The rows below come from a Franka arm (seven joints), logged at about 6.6 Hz.
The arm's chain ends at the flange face. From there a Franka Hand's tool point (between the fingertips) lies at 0.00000 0.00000 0.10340 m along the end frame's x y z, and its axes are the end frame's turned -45 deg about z.
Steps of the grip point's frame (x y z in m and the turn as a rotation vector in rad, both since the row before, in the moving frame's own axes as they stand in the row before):
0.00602, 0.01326, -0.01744, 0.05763, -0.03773, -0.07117
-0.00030, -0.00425, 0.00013, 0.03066, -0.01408, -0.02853
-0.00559, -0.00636, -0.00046, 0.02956, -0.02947, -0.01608
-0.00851, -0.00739, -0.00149, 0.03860, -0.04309, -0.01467
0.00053, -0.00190, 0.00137, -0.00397, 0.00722, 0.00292
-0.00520, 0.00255, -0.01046, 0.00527, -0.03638, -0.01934
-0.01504, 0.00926, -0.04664, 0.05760, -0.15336, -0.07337
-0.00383, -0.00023, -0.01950, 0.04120, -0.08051, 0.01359
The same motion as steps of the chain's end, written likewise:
0.02065, 0.00632, -0.01719, 0.01407, -0.06743, -0.07117
0.00007, -0.00163, 0.00019, 0.01172, -0.03164, -0.02853
-0.00414, -0.00057, -0.00037, 0.00006, -0.04174, -0.01608
-0.00528, 0.00042, -0.00132, -0.00317, -0.05776, -0.01467
-0.00179, -0.00148, 0.00137, 0.00230, 0.00791, 0.00292
0.00115, 0.00318, -0.01039, -0.02200, -0.02945, -0.01934
0.01100, 0.00965, -0.04526, -0.06771, -0.14917, -0.07337
0.00604, -0.00026, -0.01908, -0.02780, -0.08606, 0.01359

